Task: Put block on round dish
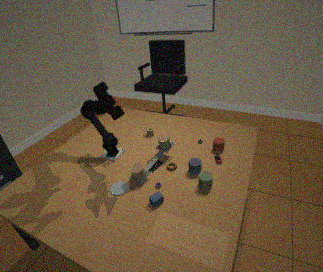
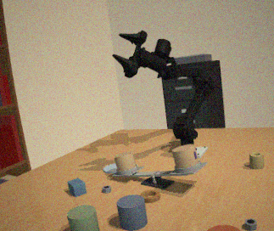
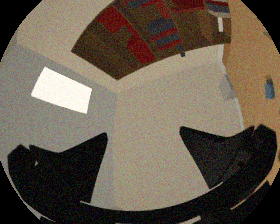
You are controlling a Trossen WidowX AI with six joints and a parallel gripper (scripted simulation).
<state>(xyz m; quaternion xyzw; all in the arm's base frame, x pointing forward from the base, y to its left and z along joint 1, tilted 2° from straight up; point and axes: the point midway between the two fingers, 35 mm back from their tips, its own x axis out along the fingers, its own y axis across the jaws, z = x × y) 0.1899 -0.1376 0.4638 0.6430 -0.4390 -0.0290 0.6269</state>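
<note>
Now: gripper tip 6 cm short of the tan cup, 1 cm to the left of it and 43 cm above it. From my gripper tip the other things lie so: pale blue round dish: 1 cm behind, 9 cm to the right, 49 cm below; grey-lilac block: 7 cm ahead, 1 cm to the left, 45 cm below; balance beam: 11 cm ahead, 13 cm to the left, 45 cm below.
</note>
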